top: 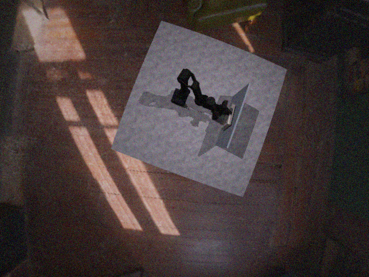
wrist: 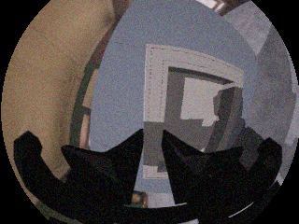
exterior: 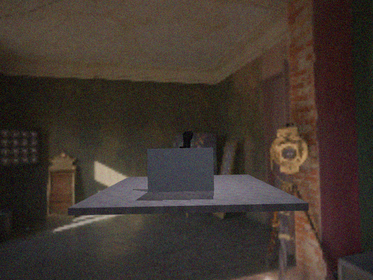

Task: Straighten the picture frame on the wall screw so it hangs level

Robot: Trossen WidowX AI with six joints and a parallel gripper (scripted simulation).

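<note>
My gripper tip is 10 mm short of the picture frame, 20 mm to the left of it and 50 mm above it. Also, from my gripper tip: wall panel (20 mm ahead, 10 mm to the right, 60 mm below).
</note>
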